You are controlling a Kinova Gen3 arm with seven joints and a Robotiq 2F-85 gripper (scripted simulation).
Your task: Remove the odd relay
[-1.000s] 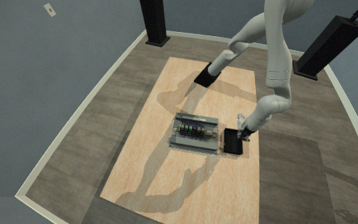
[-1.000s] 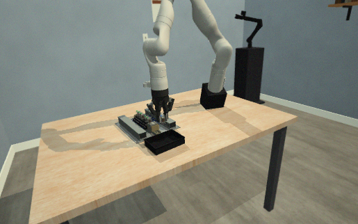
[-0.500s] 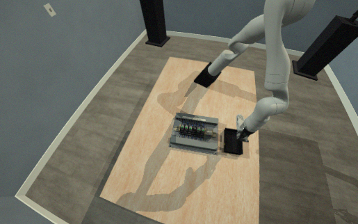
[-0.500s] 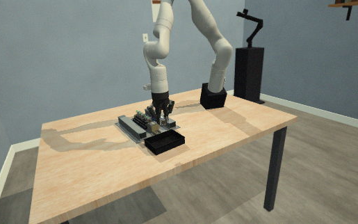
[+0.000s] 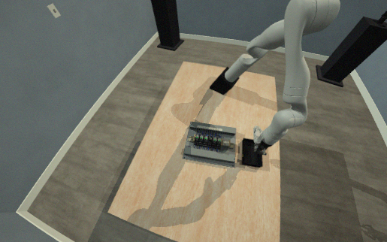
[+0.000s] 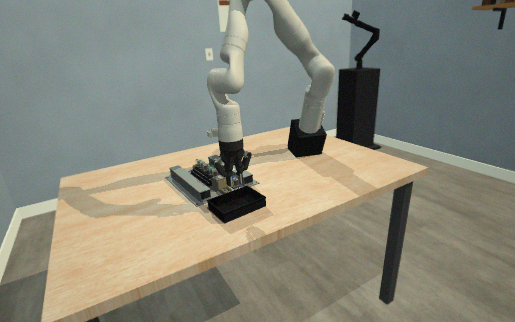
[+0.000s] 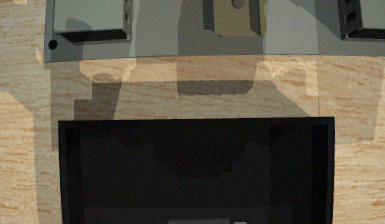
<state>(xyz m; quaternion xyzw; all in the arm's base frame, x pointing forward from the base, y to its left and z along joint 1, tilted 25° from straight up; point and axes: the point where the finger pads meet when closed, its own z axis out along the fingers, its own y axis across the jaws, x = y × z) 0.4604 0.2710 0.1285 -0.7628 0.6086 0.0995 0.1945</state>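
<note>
My gripper is now 90 mm above the black parts tray. Also, from my hand: grey relay panel (30 mm ahead, 260 mm to the right, 80 mm below).
</note>
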